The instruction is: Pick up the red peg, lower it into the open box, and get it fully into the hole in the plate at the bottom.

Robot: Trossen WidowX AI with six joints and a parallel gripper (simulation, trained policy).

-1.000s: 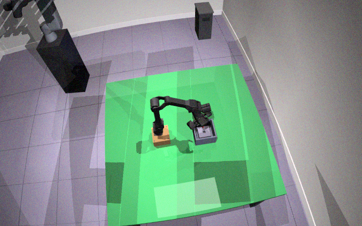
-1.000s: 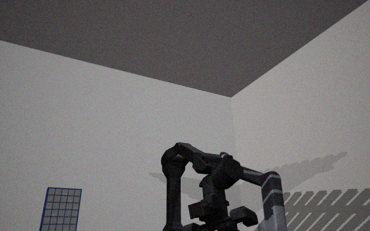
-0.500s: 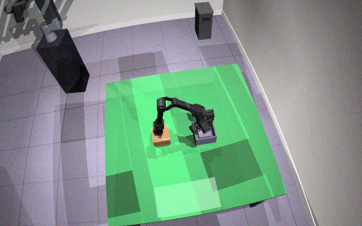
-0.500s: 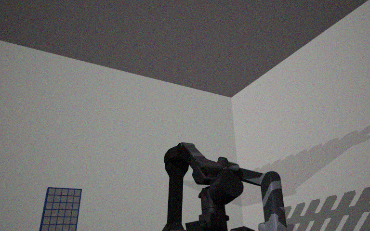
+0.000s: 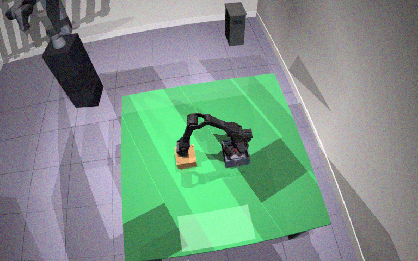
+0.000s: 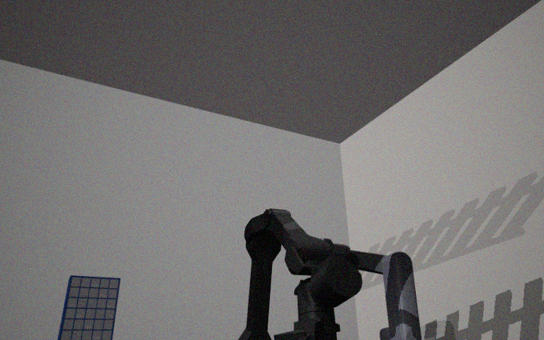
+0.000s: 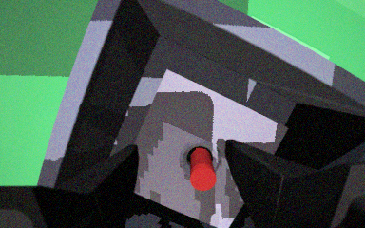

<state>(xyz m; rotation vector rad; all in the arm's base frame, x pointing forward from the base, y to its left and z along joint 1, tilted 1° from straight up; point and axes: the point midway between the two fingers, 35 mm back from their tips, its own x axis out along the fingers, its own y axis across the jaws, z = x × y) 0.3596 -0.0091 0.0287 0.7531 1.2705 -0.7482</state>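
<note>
Right now the red peg is 3 cm below my gripper tip and 2 cm behind it. Also, from my gripper tip: grey box (5 cm below, 2 cm behind, 1 cm to the left); pale plate (3 cm below, 2 cm behind, 1 cm to the left).
</note>
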